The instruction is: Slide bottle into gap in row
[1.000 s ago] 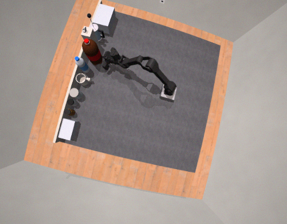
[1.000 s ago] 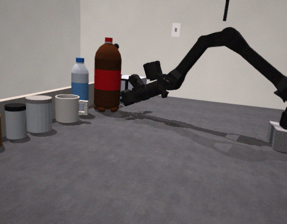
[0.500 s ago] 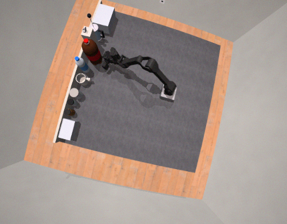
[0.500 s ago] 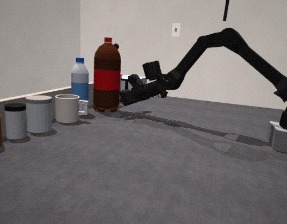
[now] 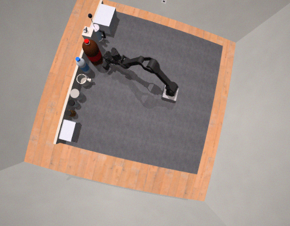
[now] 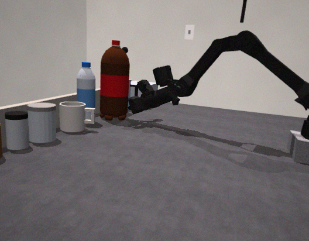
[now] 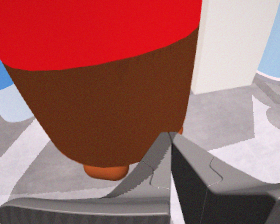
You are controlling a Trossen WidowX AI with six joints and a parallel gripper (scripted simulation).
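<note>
My hand is 80 mm short of the brown cola bottle, 20 mm to the right of it and 90 mm below it. The rest, counted from my hand: white microwave-like box (100 mm ahead, 350 mm to the right); blue-capped water bottle (150 mm ahead, 130 mm to the left, 50 mm above); blue pitcher (120 mm ahead, 190 mm to the right, 80 mm above).
</note>
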